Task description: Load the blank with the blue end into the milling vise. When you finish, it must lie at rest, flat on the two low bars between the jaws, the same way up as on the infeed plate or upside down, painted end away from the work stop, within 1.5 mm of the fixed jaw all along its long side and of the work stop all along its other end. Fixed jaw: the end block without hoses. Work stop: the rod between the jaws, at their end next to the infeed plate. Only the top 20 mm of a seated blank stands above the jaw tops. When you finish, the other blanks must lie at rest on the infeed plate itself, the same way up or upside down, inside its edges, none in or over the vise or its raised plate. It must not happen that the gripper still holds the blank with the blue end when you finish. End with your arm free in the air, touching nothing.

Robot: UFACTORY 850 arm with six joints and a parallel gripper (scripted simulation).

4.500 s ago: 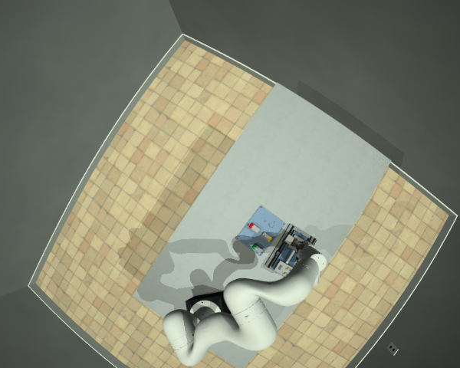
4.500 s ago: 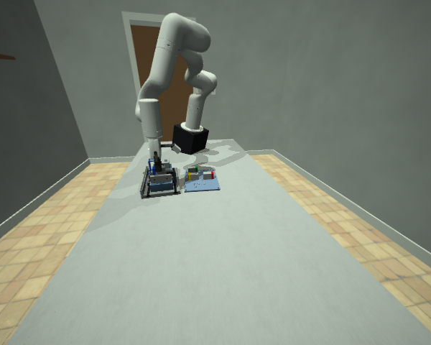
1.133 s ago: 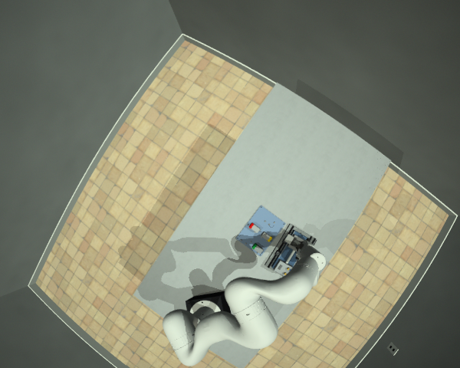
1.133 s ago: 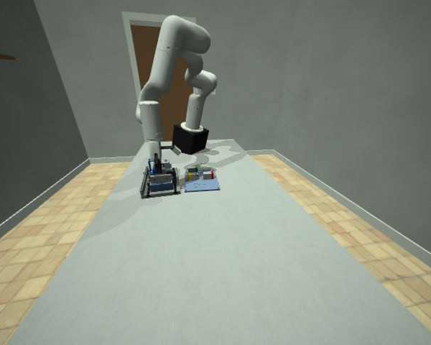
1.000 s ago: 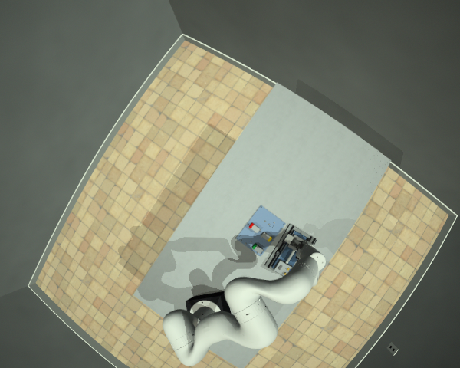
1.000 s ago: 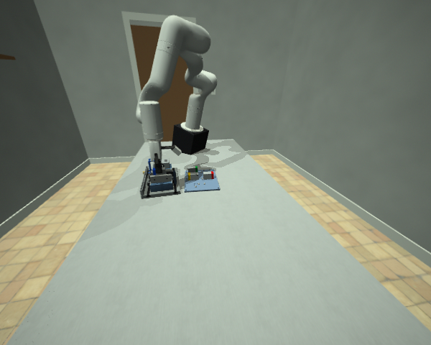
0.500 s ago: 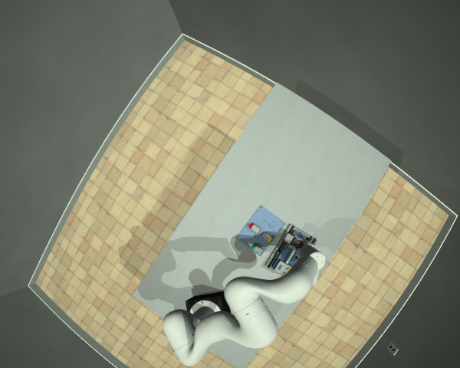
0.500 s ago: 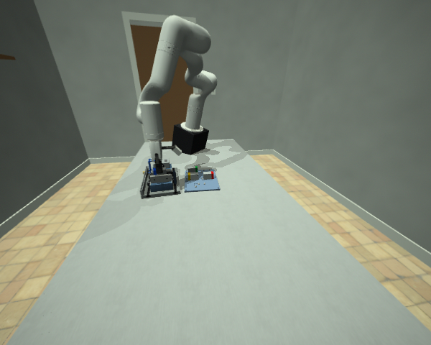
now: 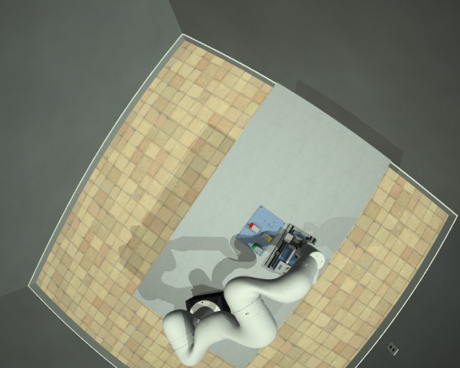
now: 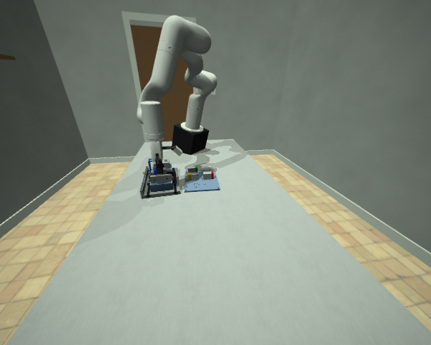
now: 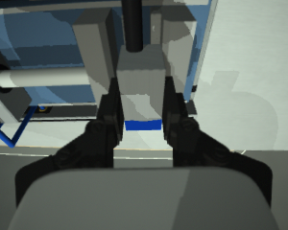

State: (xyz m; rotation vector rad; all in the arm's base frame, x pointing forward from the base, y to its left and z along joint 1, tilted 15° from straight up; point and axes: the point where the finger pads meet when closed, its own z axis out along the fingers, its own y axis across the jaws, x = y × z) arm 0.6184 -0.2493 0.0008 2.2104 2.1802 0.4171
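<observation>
Now: hand 50 mm to the right of the black rod, 30 mm above it and 10 mm past it. Round my hand: yellow-ended blank (180 mm to the left, 100 mm below, 60 mm behind); then vise (80 mm below, 70 mm behind); then infeed plate (220 mm to the left, 120 mm below, 50 mm behind).
</observation>
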